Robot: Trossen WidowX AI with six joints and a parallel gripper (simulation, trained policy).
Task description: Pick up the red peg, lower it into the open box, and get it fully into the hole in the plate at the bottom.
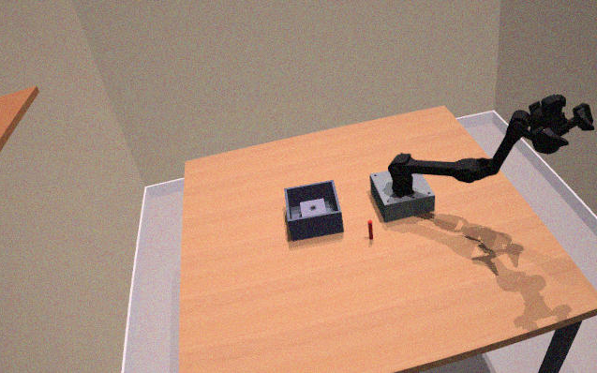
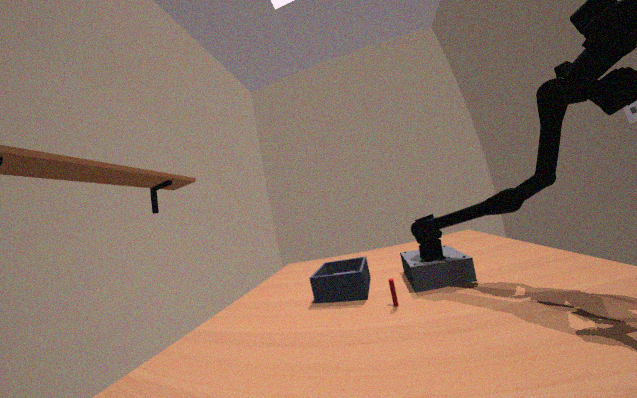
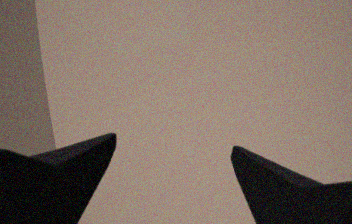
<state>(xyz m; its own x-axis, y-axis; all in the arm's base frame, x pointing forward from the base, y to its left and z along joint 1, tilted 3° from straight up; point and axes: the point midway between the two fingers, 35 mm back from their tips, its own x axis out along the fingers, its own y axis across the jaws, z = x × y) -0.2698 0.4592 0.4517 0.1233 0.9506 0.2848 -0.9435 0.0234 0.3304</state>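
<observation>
The red peg lies 48 cm below my gripper tip, 46 cm ahead of it and 39 cm to the right of it. The rest, counted from my gripper tip: grey plate: 61 cm ahead, 57 cm to the right, 48 cm below; blue-grey box: 61 cm ahead, 57 cm to the right, 49 cm below.
</observation>
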